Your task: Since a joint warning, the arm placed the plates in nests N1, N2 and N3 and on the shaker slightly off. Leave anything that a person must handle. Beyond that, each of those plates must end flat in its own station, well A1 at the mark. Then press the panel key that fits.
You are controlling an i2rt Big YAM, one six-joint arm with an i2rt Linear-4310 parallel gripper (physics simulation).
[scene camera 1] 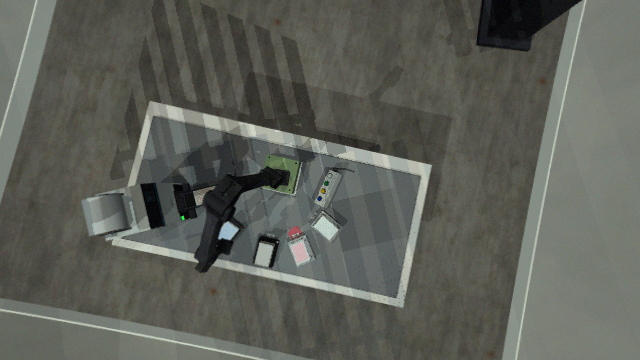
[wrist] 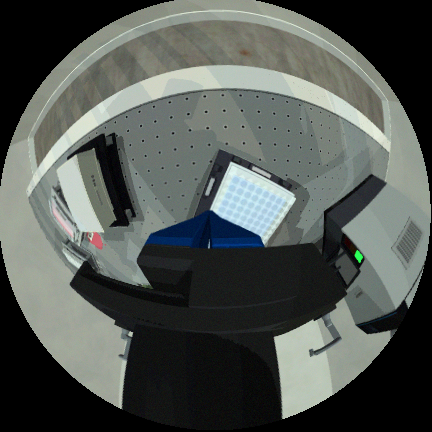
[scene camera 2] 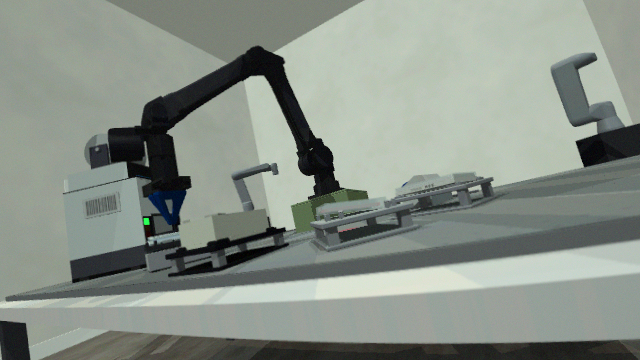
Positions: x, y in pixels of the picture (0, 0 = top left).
Labels:
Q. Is the gripper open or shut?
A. Shut.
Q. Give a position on a pale blue plate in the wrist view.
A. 244, 197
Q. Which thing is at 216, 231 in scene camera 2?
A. A white plate in black frame.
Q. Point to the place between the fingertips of the gripper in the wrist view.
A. At 209, 216

